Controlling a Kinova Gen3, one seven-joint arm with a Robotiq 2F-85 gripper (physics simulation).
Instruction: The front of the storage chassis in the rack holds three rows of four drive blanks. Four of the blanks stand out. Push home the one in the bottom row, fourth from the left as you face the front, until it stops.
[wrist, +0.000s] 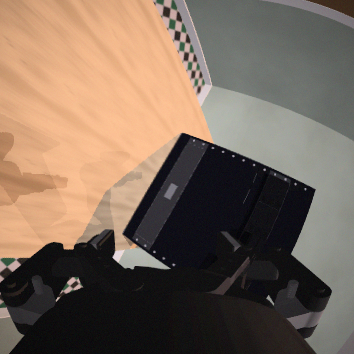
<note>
In view: the gripper (165, 242) and a rack (199, 189).
</note>
